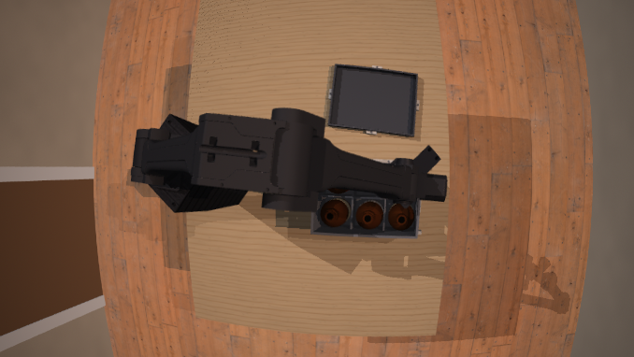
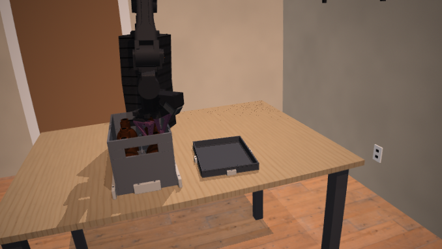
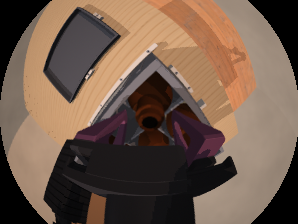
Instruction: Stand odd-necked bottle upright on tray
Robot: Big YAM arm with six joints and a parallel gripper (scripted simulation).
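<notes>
Now: the grey crate 8 cm behind my hand, 7 cm below it and 5 cm to the right of it. From my hand the other things lie so: dark tray (22 cm to the left, 14 cm below, 10 cm behind).
</notes>
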